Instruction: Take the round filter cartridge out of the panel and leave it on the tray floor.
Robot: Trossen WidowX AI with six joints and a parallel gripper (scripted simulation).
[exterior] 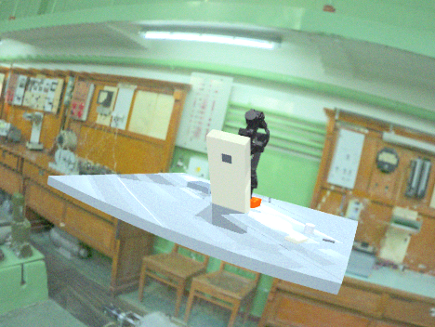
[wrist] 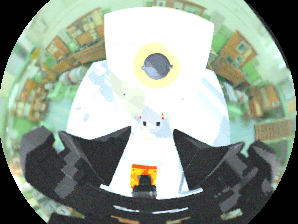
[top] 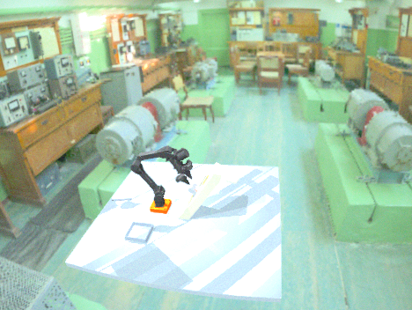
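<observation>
Now: gripper tip 20 mm short of the round filter cartridge and 40 mm above it. Also, from my gripper tip: flat white block (280 mm ahead, 370 mm to the left, 240 mm below); then shallow grey tray (350 mm behind, 230 mm to the right, 240 mm below); then dark strip (170 mm ahead, 510 mm to the left, 240 mm below).
</observation>
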